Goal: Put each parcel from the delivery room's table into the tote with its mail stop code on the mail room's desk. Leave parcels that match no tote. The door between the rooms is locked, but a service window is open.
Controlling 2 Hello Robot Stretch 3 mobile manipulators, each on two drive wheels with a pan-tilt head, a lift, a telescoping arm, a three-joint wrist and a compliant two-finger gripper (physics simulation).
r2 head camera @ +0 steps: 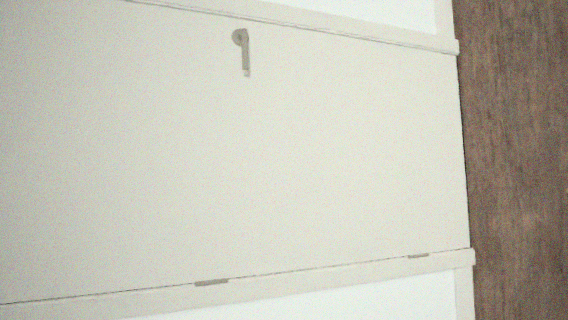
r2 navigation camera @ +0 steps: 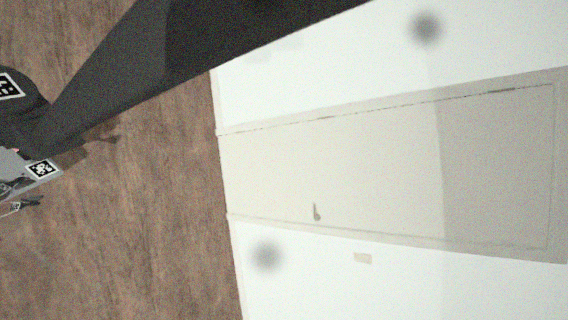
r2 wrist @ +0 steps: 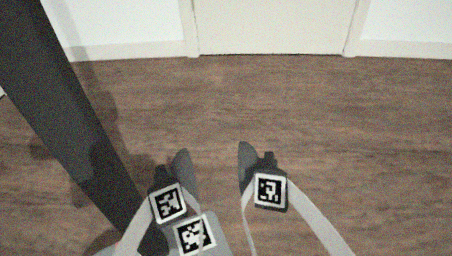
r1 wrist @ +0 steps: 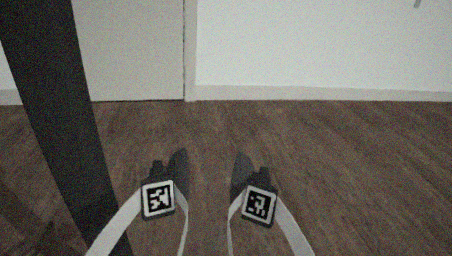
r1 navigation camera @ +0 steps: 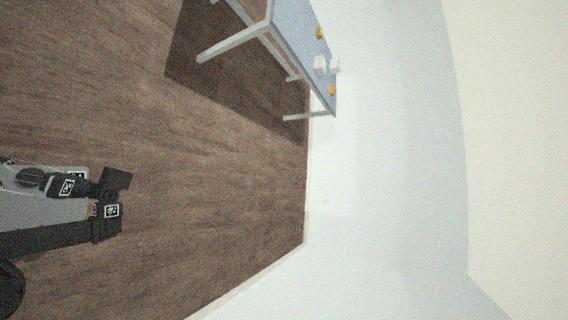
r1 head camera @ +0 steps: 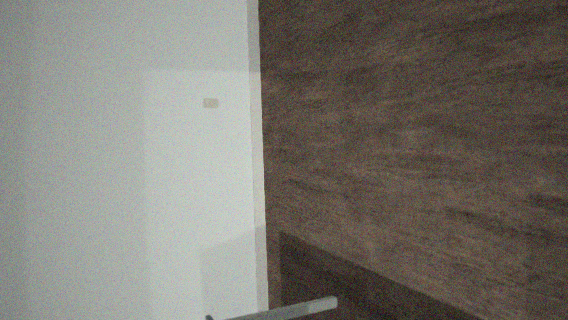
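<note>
In the r1 navigation camera, the table (r1 navigation camera: pixel 295 31) stands at the top with two orange parcels (r1 navigation camera: pixel 319 33) (r1 navigation camera: pixel 332 90) and two white parcels (r1 navigation camera: pixel 320 65) (r1 navigation camera: pixel 334 65) on it. Their codes are not readable. The r1 gripper (r1 wrist: pixel 210 170) is open and empty above the floor, away from the table. The r2 gripper (r2 wrist: pixel 215 159) is open and empty above the floor, facing the door (r2 wrist: pixel 275 25), which also shows in the r2 head view (r2 head camera: pixel 300 150) and r2 navigation view (r2 navigation camera: pixel 325 165). The door is closed. The totes, desk and service window do not show.
A table leg (r1 navigation camera: pixel 232 41) slants over the dark shadow on the floor. The door handle (r2 head camera: pixel 245 52) (r2 navigation camera: pixel 316 212) is near one door edge. A pale wall plate (r1 head camera: pixel 210 103) is on the wall. Dark robot masts (r1 wrist: pixel 55 100) (r2 navigation camera: pixel 150 60) (r2 wrist: pixel 65 110) cross several views.
</note>
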